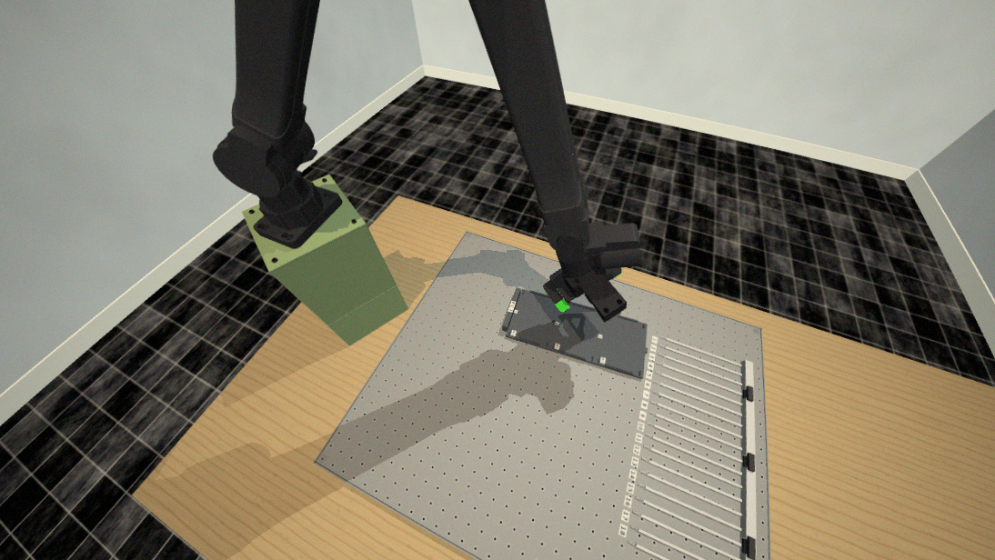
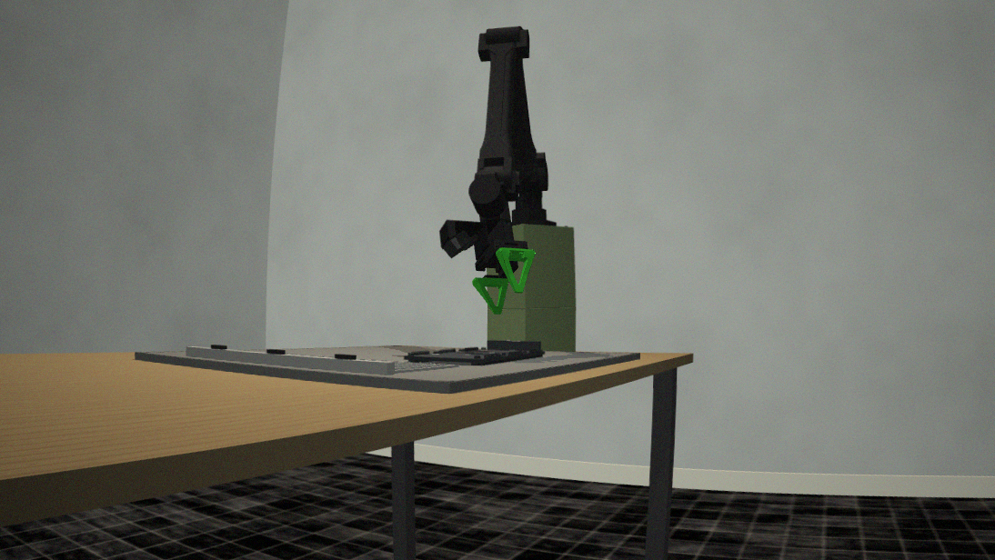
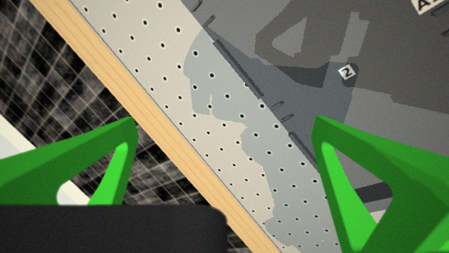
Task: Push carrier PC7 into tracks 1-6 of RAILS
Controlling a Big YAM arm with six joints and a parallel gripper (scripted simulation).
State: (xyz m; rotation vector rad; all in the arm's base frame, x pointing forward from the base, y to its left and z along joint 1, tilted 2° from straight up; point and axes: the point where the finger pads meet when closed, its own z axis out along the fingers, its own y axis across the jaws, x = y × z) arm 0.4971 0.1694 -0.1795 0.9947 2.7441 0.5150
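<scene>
Right now the carrier PC7 is 90 mm below my hand, 40 mm to the right of it and 20 mm ahead of it.
</scene>
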